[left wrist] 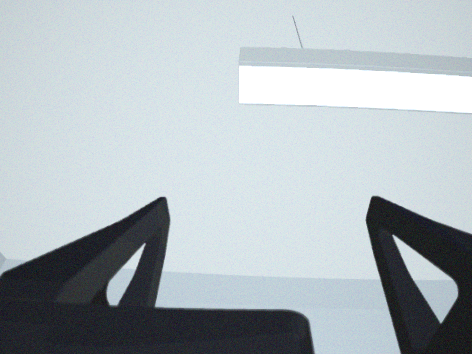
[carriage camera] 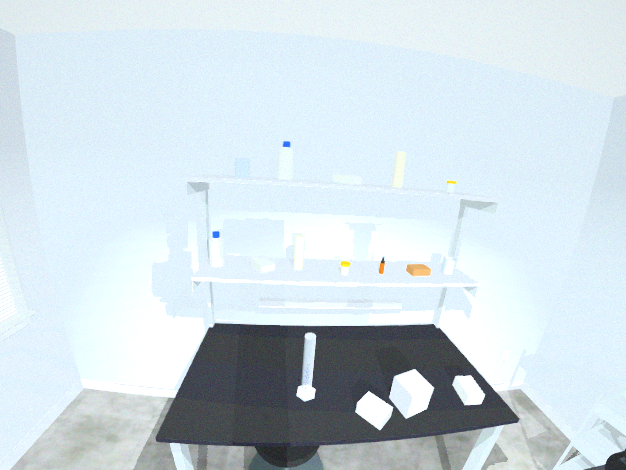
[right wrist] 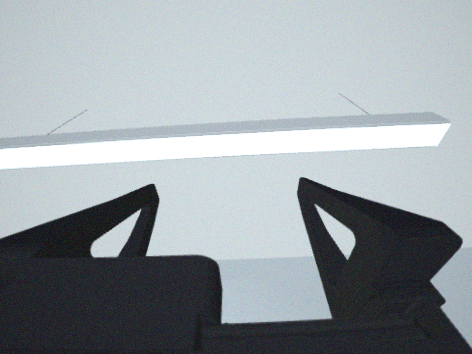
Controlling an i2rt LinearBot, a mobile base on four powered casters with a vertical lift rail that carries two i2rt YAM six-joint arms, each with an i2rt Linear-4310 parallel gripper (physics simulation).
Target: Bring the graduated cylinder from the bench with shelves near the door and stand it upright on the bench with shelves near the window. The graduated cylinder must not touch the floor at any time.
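Frame: origin at the left arm's base, x ahead, y left, z up, level; millimetres.
Where they show: left gripper, fingertip midpoint: (left wrist: 268,208); right gripper, fingertip midpoint: (right wrist: 227,188).
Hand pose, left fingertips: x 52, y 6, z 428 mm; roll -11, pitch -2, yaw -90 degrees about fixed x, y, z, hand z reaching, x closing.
Note:
Each offset is from my left fingertips to the centre of the thing. Level surfaces: height alone.
The graduated cylinder @(dx +728, dy -414, dz -826 mm) (carriage camera: 308,361), a slim clear tube on a white hexagonal foot, stands upright on the black top of a bench with shelves @(dz -986 mm) (carriage camera: 227,404) in the carriage view, a little left of the middle. My left gripper (left wrist: 268,208) is open and empty; its wrist view shows wall and ceiling behind the fingers. My right gripper (right wrist: 227,188) is open and empty, with ceiling and wall behind its fingers. Neither gripper shows in the carriage view, and the cylinder does not show in either wrist view.
White blocks @(dx +613, dy -698, dz -957 mm) (carriage camera: 374,409) @(dx +663, dy -873, dz -921 mm) (carriage camera: 411,393) @(dx +692, dy -1190, dz -957 mm) (carriage camera: 468,390) lie on the bench right of the cylinder. Two shelves (carriage camera: 333,282) (carriage camera: 313,184) above hold bottles and small items. A dark round stool @(dx +758, dy -337, dz -1290 mm) (carriage camera: 287,454) is under the front edge. A ceiling lamp (left wrist: 350,87) (right wrist: 225,144) shows in both wrist views.

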